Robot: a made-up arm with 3 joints. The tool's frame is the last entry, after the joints. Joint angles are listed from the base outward.
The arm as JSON. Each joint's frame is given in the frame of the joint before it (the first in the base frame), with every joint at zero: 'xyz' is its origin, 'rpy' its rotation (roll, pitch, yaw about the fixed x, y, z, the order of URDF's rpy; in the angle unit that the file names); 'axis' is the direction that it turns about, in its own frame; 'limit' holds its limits. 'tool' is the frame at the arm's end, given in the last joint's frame.
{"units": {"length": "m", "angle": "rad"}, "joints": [
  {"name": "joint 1", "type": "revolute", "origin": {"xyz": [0.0, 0.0, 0.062], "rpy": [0.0, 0.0, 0.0]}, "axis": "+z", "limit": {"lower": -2.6, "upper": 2.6}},
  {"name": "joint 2", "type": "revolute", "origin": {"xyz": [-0.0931, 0.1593, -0.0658], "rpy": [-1.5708, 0.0, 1.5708]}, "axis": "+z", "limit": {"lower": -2.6, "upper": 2.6}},
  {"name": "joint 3", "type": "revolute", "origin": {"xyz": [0.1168, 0.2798, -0.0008], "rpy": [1.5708, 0.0, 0.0]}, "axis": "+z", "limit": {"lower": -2.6, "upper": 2.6}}
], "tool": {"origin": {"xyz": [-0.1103, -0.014, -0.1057], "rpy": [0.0, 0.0, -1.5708]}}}
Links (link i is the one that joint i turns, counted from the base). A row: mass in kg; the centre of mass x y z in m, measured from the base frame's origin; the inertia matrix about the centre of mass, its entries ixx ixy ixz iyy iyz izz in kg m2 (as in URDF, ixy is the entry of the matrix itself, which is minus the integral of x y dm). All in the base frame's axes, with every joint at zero. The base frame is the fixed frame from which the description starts. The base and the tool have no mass.
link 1: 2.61; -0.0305 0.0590 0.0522; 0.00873 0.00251 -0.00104 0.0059 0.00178 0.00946
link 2: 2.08; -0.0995 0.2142 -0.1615; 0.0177 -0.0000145 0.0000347 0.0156 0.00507 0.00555
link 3: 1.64; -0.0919 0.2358 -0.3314; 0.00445 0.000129 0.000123 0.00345 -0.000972 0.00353
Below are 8 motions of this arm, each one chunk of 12 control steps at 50 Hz.
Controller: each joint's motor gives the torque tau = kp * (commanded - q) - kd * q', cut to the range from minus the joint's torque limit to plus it. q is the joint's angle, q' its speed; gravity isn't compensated. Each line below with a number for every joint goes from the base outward.
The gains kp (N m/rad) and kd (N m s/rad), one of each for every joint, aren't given. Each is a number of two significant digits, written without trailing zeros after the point. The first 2 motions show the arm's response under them.
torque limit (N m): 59 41 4.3
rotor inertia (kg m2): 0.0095 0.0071 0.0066
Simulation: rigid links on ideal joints. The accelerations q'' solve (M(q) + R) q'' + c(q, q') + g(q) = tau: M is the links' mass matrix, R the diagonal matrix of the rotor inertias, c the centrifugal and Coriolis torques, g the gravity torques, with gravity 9.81 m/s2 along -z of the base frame. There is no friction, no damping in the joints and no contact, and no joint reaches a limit. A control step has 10 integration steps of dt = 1/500 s. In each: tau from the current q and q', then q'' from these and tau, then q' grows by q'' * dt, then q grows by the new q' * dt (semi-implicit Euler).
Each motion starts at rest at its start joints. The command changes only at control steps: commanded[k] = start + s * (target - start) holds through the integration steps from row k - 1 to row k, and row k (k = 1, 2, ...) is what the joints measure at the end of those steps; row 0 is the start. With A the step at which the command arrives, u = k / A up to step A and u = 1 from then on. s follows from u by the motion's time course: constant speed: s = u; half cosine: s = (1 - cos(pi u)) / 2; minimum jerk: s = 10 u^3 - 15 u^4 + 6 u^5; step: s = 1 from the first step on.
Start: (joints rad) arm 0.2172 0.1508 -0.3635
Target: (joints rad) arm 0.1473 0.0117 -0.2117
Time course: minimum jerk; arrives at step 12
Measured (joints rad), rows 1 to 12:
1: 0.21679 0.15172 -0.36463
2: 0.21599 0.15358 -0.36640
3: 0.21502 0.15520 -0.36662
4: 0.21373 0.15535 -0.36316
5: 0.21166 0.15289 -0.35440
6: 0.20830 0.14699 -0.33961
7: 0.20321 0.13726 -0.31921
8: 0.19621 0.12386 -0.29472
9: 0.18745 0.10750 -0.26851
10: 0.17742 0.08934 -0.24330
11: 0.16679 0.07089 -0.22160
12: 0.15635 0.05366 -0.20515
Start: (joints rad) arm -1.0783 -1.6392 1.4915
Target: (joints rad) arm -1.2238 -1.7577 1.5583
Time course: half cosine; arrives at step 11
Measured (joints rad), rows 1 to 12:
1: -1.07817 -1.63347 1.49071
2: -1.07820 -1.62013 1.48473
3: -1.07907 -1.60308 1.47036
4: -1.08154 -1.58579 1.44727
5: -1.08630 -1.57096 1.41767
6: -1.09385 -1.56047 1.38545
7: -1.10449 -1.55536 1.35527
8: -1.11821 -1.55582 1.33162
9: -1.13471 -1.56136 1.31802
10: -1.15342 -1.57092 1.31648
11: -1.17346 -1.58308 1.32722
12: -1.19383 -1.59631 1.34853
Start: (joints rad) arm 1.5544 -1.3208 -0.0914
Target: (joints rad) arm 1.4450 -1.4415 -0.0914
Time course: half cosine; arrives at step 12
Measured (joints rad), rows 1 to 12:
1: 1.55436 -1.31440 -0.09147
2: 1.55411 -1.29920 -0.09165
3: 1.55329 -1.27936 -0.09216
4: 1.55153 -1.25878 -0.09323
5: 1.54844 -1.24073 -0.09498
6: 1.54372 -1.22762 -0.09733
7: 1.53715 -1.22089 -0.10003
8: 1.52863 -1.22101 -0.10272
9: 1.51821 -1.22760 -0.10496
10: 1.50612 -1.23951 -0.10622
11: 1.49275 -1.25512 -0.10595
12: 1.47868 -1.27250 -0.10363

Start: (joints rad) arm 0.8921 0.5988 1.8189
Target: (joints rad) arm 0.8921 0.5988 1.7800
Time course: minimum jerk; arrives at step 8
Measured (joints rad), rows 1 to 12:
1: 0.89275 0.59738 1.82211
2: 0.89366 0.59404 1.83048
3: 0.89419 0.58953 1.84191
4: 0.89421 0.58439 1.85370
5: 0.89381 0.57910 1.86351
6: 0.89314 0.57408 1.86993
7: 0.89233 0.56973 1.87271
8: 0.89151 0.56633 1.87244
9: 0.89080 0.56404 1.87004
10: 0.89029 0.56286 1.86633
11: 0.89002 0.56270 1.86200
12: 0.89001 0.56337 1.85754

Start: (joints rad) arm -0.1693 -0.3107 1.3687
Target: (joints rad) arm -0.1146 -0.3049 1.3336
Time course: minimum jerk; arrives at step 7
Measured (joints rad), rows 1 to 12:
1: -0.16968 -0.30657 1.37197
2: -0.17020 -0.29695 1.37651
3: -0.16985 -0.28444 1.37705
4: -0.16755 -0.27118 1.37062
5: -0.16258 -0.25865 1.35691
6: -0.15487 -0.24771 1.33781
7: -0.14510 -0.23875 1.31651
8: -0.13428 -0.23184 1.29626
9: -0.12343 -0.22687 1.27956
10: -0.11345 -0.22363 1.26787
11: -0.10504 -0.22190 1.26168
12: -0.09867 -0.22143 1.26063

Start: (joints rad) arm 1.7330 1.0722 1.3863
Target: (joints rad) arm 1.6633 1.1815 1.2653
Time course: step
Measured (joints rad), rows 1 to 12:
1: 1.71995 1.07570 1.39175
2: 1.69922 1.08109 1.39676
3: 1.68200 1.08547 1.39575
4: 1.67084 1.08833 1.38957
5: 1.66484 1.09008 1.38104
6: 1.66226 1.09123 1.37282
7: 1.66157 1.09213 1.36659
8: 1.66176 1.09294 1.36303
9: 1.66225 1.09369 1.36202
10: 1.66275 1.09430 1.36300
11: 1.66315 1.09473 1.36528
12: 1.66343 1.09492 1.36816

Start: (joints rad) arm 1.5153 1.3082 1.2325
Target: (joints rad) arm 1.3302 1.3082 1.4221
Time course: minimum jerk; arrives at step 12
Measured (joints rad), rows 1 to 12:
1: 1.51667 1.30270 1.23321
2: 1.51761 1.29004 1.24017
3: 1.51486 1.27376 1.25800
4: 1.50628 1.25662 1.28826
5: 1.49098 1.24052 1.32969
6: 1.46946 1.22651 1.37896
7: 1.44339 1.21498 1.43156
8: 1.41524 1.20583 1.48278
9: 1.38788 1.19874 1.52836
10: 1.36401 1.19331 1.56501
11: 1.34566 1.18925 1.59073
12: 1.33363 1.18647 1.60504

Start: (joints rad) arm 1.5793 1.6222 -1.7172
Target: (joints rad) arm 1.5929 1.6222 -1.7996
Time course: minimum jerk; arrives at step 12
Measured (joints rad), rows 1 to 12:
1: 1.58045 1.61599 -1.71723
2: 1.58247 1.60132 -1.72215
3: 1.58425 1.58183 -1.73646
4: 1.58533 1.56051 -1.76150
5: 1.58566 1.53961 -1.79587
6: 1.58549 1.52066 -1.83626
7: 1.58515 1.50459 -1.87837
8: 1.58499 1.49186 -1.91787
9: 1.58522 1.48259 -1.95108
10: 1.58589 1.47670 -1.97545
11: 1.58688 1.47390 -1.98972
12: 1.58801 1.47380 -1.99393

